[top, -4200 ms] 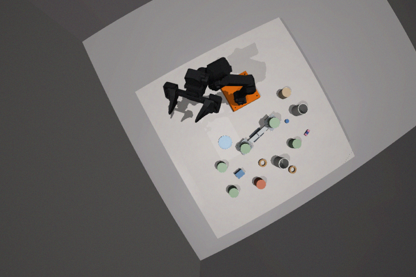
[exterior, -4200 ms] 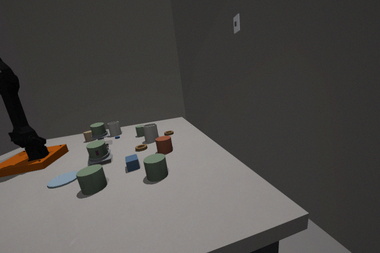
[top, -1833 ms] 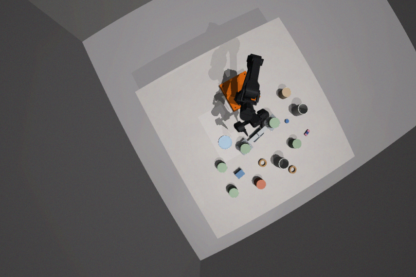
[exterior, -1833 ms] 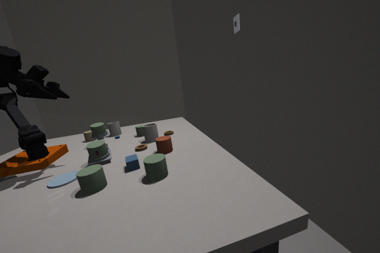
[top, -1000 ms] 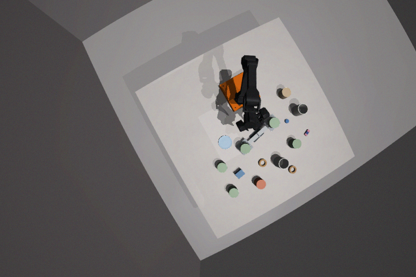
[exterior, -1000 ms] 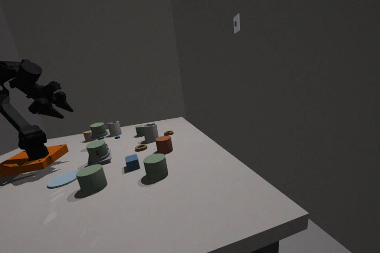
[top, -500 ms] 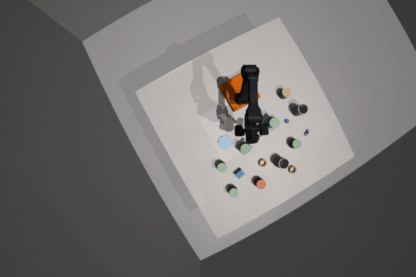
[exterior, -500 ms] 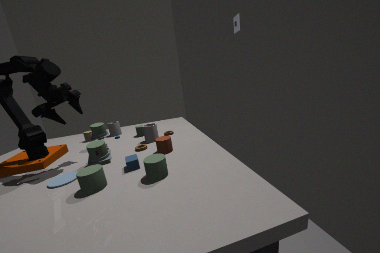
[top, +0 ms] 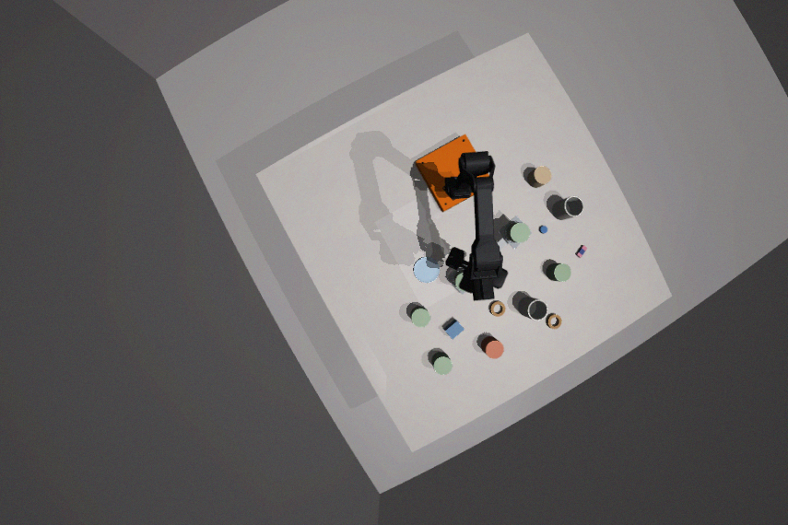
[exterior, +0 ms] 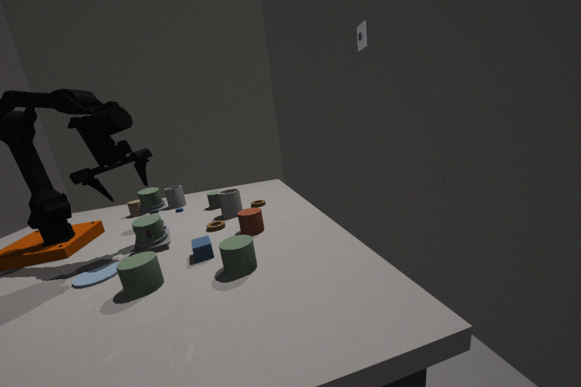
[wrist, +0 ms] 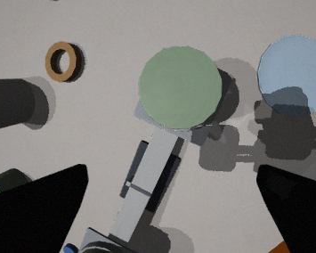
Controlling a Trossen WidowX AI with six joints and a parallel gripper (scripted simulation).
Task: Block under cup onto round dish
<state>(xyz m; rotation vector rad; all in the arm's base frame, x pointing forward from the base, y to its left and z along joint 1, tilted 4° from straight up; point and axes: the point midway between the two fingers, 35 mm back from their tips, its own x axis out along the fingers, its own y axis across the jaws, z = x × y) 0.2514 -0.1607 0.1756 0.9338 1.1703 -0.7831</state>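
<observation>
Now: the green cup 3 cm ahead of my gripper tip, 5 cm to the right of it and 11 cm below it. From my gripper tip the other things lie so: light blue round dish: 9 cm behind, 11 cm to the right, 16 cm below; pale teal block: 2 cm ahead, 3 cm to the right, 13 cm below; red cylinder: 31 cm ahead, 10 cm to the right, 13 cm below.
</observation>
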